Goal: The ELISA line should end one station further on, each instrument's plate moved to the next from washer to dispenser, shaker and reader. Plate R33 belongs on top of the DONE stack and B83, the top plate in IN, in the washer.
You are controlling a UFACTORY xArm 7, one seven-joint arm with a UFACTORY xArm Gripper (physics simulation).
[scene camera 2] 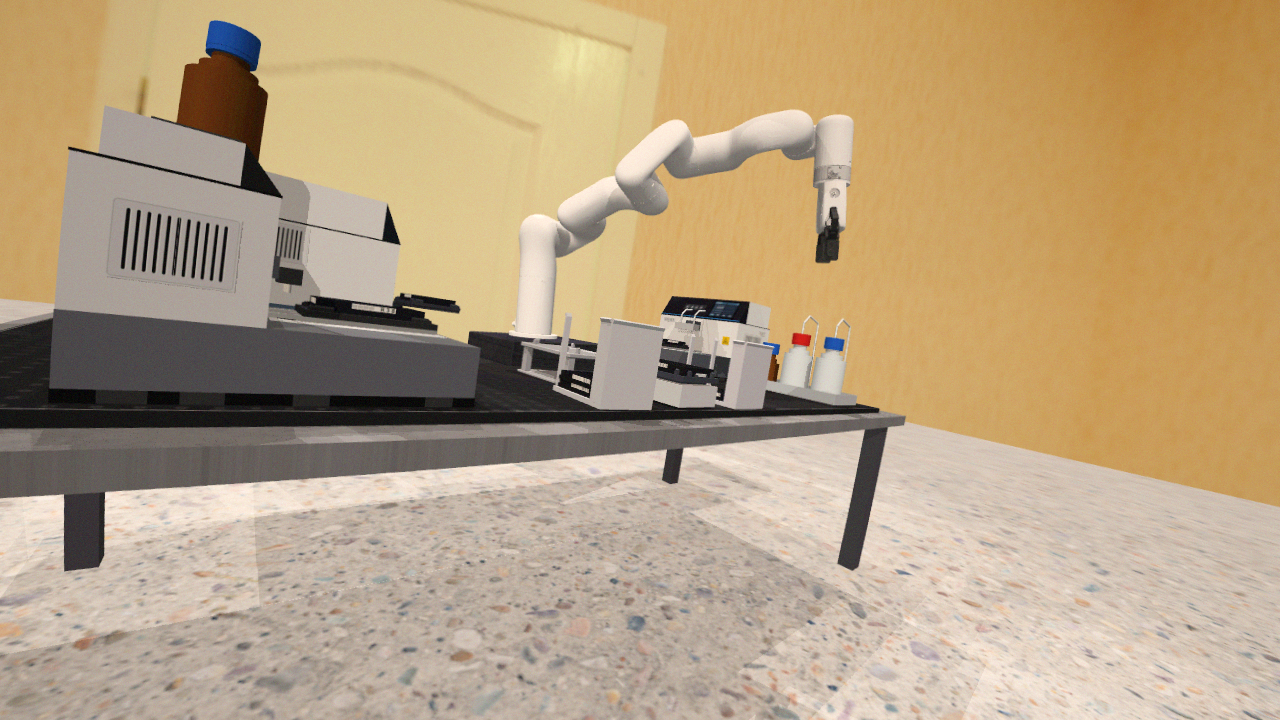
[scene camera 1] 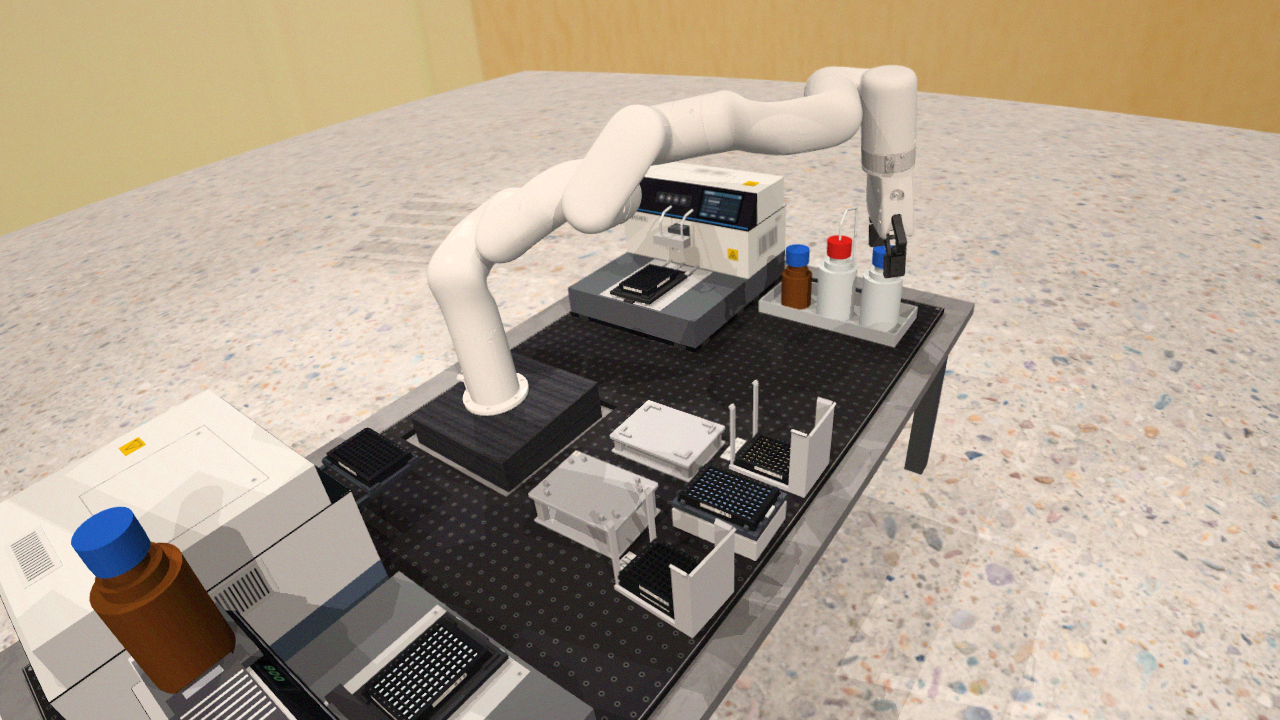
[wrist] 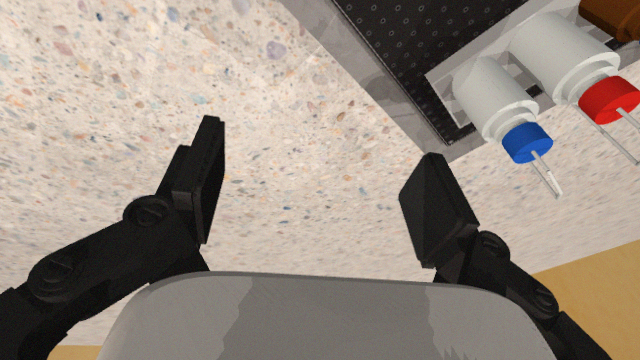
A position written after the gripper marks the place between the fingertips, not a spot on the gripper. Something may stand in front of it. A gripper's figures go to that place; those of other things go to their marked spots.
Scene:
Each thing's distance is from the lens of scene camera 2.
gripper (scene camera 2: 826, 261): 1.06 m
rack (scene camera 2: 627, 358): 0.65 m
red-capped bottle (scene camera 2: 796, 367): 1.42 m
The marked spots on the red-capped bottle and the rack are 0.85 m apart.

